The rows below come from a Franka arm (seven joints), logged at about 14 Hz.
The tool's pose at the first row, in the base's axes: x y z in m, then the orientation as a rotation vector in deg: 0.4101, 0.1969, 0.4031, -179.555, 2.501, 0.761
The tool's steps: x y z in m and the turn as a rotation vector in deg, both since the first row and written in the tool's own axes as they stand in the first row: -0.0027, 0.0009, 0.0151, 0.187, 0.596, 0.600; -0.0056, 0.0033, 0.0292, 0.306, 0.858, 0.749; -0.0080, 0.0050, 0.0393, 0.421, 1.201, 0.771; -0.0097, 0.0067, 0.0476, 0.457, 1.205, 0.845; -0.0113, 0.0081, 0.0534, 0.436, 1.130, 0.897; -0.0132, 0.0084, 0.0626, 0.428, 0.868, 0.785; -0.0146, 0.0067, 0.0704, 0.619, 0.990, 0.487; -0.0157, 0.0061, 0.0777, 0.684, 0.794, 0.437; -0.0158, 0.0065, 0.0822, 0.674, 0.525, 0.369; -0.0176, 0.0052, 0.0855, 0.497, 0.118, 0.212; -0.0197, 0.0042, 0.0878, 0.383, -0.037, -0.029; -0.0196, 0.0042, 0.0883, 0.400, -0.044, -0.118
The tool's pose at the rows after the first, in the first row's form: 0.4072, 0.1962, 0.3880, -179.365, 3.442, -0.173; 0.4042, 0.1940, 0.3739, -179.245, 3.676, -0.585; 0.4016, 0.1924, 0.3638, -179.131, 3.710, -1.123; 0.3998, 0.1908, 0.3555, -179.093, 3.826, -1.129; 0.3981, 0.1895, 0.3497, -179.112, 3.907, -1.012; 0.3961, 0.1893, 0.3406, -179.122, 3.730, -0.602; 0.3947, 0.1911, 0.3328, -178.939, 3.263, -0.798; 0.3936, 0.1918, 0.3255, -178.874, 3.183, -0.494; 0.3934, 0.1915, 0.3210, -178.883, 3.075, -0.074; 0.3916, 0.1928, 0.3177, -179.056, 2.829, 0.565; 0.3896, 0.1939, 0.3154, -179.172, 2.453, 0.809; 0.3897, 0.1939, 0.3149, -179.156, 2.313, 0.819
